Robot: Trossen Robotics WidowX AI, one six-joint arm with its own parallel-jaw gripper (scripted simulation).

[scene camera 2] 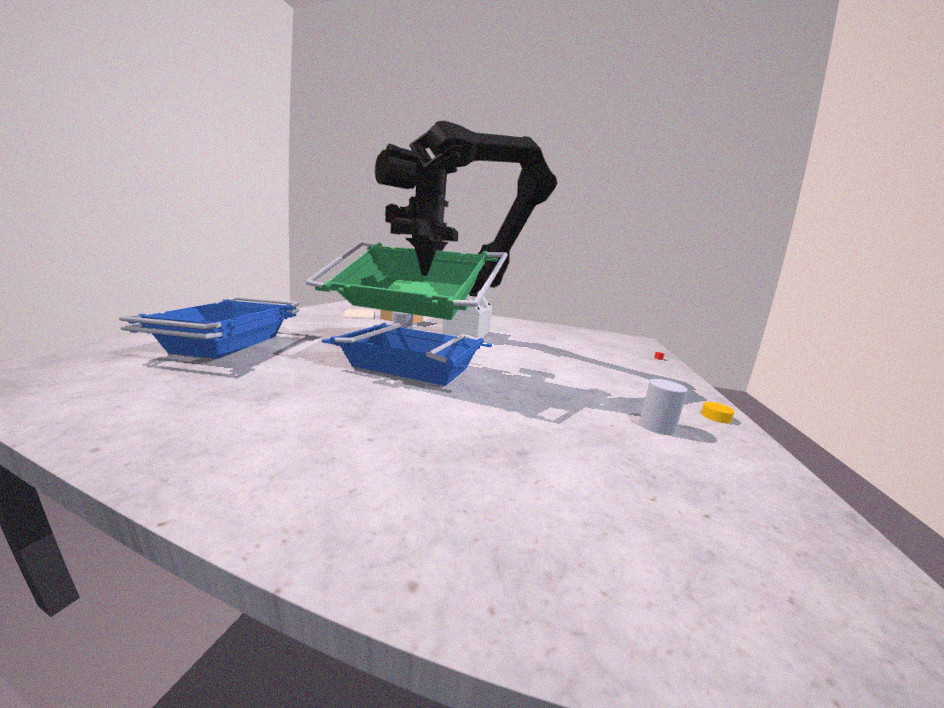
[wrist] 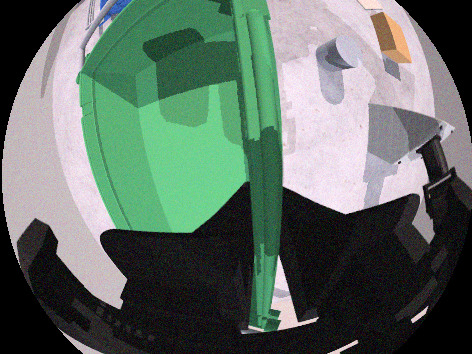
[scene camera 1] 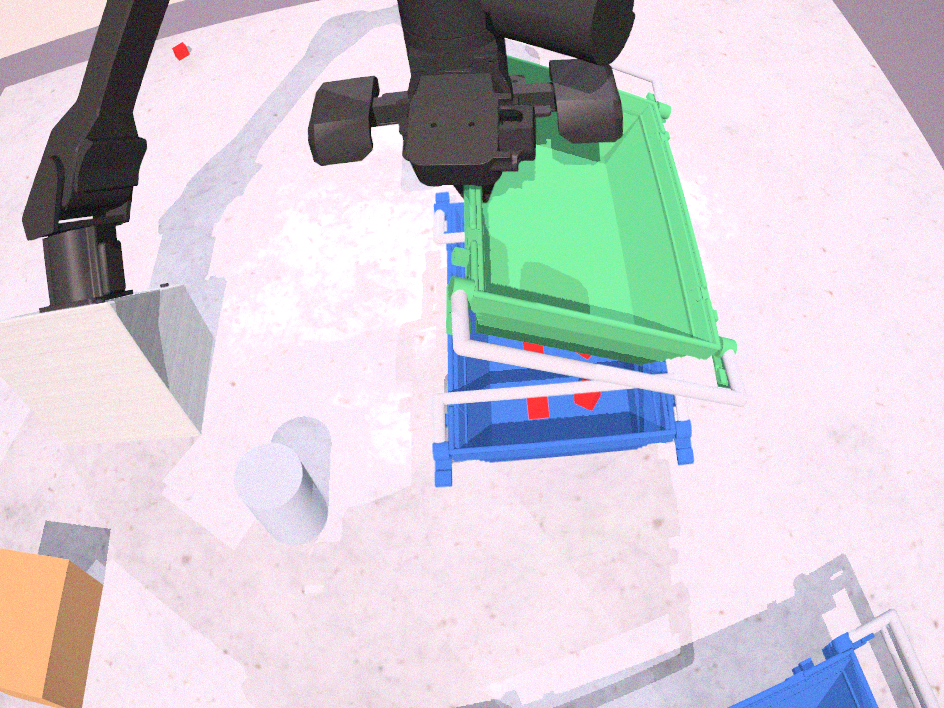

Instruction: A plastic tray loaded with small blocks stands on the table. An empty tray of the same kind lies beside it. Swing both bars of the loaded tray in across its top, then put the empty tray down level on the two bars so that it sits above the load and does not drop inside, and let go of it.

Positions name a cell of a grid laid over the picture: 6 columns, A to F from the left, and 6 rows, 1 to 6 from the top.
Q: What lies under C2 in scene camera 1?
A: My gripper.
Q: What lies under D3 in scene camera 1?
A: A green tray.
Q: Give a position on a green tray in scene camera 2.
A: At C3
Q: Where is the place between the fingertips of my gripper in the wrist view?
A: D4
